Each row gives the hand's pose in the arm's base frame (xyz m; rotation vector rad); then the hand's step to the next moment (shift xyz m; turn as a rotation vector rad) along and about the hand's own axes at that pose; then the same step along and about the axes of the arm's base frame.
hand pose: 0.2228 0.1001 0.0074 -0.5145 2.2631 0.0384
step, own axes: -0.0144 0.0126 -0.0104 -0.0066 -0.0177 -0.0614
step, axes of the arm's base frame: -0.0035 0.0146 0.0157 -0.0328 -0.0255 0.0490
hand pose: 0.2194 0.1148 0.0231 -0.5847 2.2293 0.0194
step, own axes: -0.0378 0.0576 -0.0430 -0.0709 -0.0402 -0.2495
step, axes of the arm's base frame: -0.0334 0.0580 0.0460 -0.1217 -0.0577 0.2253
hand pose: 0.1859 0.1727 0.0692 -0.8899 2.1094 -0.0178
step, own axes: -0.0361 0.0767 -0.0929 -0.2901 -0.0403 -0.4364
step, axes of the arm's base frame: -0.0953 0.0531 0.0627 -0.1628 0.0213 0.4993
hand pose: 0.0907 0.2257 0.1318 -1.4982 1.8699 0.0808
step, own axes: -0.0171 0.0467 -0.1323 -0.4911 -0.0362 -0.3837
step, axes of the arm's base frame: -0.1046 -0.0330 0.0891 -0.1288 0.2127 0.5726
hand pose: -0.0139 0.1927 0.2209 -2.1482 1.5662 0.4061
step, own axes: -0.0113 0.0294 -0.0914 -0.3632 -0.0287 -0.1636
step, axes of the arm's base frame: -0.0338 -0.0454 0.0784 -0.0904 0.2199 0.3209
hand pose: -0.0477 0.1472 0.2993 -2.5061 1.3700 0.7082
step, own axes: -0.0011 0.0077 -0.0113 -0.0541 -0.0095 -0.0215
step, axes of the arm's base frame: -0.0034 -0.0078 0.0107 -0.0100 0.0368 0.0450
